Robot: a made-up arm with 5 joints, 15 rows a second.
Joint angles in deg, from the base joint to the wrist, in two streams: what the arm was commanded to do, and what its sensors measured. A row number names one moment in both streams.
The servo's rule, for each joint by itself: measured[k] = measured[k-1] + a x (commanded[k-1-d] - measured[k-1]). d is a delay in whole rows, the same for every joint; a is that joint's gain. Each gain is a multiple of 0.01, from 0.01 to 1. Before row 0 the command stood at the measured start. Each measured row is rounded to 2 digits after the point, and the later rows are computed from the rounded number. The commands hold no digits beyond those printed.
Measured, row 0:
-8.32, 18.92, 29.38, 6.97, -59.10
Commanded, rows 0 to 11:
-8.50, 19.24, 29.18, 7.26, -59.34
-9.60, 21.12, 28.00, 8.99, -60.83
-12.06, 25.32, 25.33, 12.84, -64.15
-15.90, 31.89, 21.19, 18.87, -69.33
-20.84, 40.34, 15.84, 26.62, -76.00
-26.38, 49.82, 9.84, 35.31, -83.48
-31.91, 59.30, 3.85, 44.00, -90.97
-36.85, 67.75, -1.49, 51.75, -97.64
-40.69, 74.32, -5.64, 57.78, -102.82
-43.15, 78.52, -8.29, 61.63, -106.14
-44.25, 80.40, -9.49, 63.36, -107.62
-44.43, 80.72, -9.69, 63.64, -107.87
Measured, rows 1 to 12:
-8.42, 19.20, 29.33, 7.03, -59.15
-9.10, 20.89, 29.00, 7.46, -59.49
-10.82, 24.79, 28.08, 8.64, -60.42
-13.77, 31.04, 26.36, 10.89, -62.20
-17.87, 39.22, 23.73, 14.35, -64.96
-22.81, 48.55, 20.26, 18.96, -68.66
-28.09, 58.01, 16.16, 24.47, -73.12
-33.17, 66.58, 11.75, 30.47, -78.02
-37.53, 73.39, 7.40, 36.48, -82.98
-40.79, 77.90, 3.48, 42.01, -87.61
-42.80, 80.10, 0.24, 46.71, -91.61
-43.75, 80.65, -2.24, 50.43, -94.86
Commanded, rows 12 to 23:
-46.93, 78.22, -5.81, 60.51, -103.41
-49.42, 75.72, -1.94, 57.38, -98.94
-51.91, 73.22, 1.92, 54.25, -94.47
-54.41, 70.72, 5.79, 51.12, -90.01
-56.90, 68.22, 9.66, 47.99, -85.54
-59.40, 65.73, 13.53, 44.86, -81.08
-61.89, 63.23, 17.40, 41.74, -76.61
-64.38, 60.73, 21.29, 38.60, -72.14
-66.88, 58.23, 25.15, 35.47, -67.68
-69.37, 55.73, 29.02, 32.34, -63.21
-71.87, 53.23, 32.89, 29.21, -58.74
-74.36, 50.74, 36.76, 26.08, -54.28
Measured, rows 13 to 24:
-45.59, 78.51, -3.13, 52.65, -96.57
-47.81, 76.05, -2.83, 53.69, -97.04
-50.19, 73.56, -1.64, 53.81, -96.53
-52.64, 71.06, 0.22, 53.22, -95.23
-55.11, 68.56, 2.58, 52.07, -93.29
-57.60, 66.07, 5.32, 50.48, -90.85
-60.09, 63.57, 8.34, 48.56, -88.00
-62.58, 61.07, 11.58, 46.37, -84.83
-65.07, 58.57, 14.97, 43.97, -81.40
-67.56, 56.07, 18.48, 41.41, -77.76
-70.06, 53.57, 22.08, 38.73, -73.96
-72.55, 51.08, 25.75, 35.95, -70.02

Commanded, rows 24 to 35:
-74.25, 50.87, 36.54, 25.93, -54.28
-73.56, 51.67, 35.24, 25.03, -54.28
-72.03, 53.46, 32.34, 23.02, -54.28
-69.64, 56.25, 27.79, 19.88, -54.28
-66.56, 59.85, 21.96, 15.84, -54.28
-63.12, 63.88, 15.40, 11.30, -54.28
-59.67, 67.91, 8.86, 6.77, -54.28
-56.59, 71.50, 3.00, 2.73, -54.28
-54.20, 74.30, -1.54, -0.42, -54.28
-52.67, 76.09, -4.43, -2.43, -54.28
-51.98, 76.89, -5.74, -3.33, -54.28
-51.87, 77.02, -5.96, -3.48, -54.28
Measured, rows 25 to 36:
-73.54, 50.90, 28.45, 33.75, -66.87
-73.55, 51.58, 30.15, 31.83, -64.35
-72.67, 53.23, 30.70, 29.89, -62.34
-70.91, 55.89, 29.97, 27.69, -60.73
-68.39, 59.37, 27.97, 25.08, -59.44
-65.33, 63.34, 24.83, 22.05, -58.41
-62.05, 67.36, 20.84, 18.69, -57.58
-58.88, 71.00, 16.38, 15.18, -56.92
-56.17, 73.90, 11.90, 11.75, -56.39
-54.14, 75.83, 7.82, 8.63, -55.97
-52.89, 76.76, 4.43, 6.00, -55.63
-52.30, 76.99, 1.83, 3.91, -55.36

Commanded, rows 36 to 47:
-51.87, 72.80, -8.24, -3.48, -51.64
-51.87, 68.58, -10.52, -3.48, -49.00
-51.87, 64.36, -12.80, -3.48, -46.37
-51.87, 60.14, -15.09, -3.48, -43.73
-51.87, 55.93, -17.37, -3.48, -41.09
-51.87, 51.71, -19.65, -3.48, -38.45
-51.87, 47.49, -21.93, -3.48, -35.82
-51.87, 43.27, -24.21, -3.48, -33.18
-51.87, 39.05, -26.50, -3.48, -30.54
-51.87, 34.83, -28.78, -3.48, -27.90
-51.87, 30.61, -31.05, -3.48, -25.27
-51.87, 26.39, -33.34, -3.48, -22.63
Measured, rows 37 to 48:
-52.05, 73.30, -0.69, 2.28, -54.62
-51.95, 69.15, -3.15, 1.01, -53.50
-51.90, 64.93, -5.56, 0.02, -52.07
-51.88, 60.71, -7.94, -0.75, -50.40
-51.87, 56.50, -10.30, -1.35, -48.54
-51.87, 52.28, -12.64, -1.82, -46.52
-51.87, 48.06, -14.96, -2.19, -44.38
-51.87, 43.84, -17.27, -2.47, -42.14
-51.87, 39.62, -19.58, -2.69, -39.82
-51.87, 35.40, -21.88, -2.86, -37.44
-51.87, 31.18, -24.17, -3.00, -35.01
-51.87, 26.96, -26.46, -3.11, -32.53

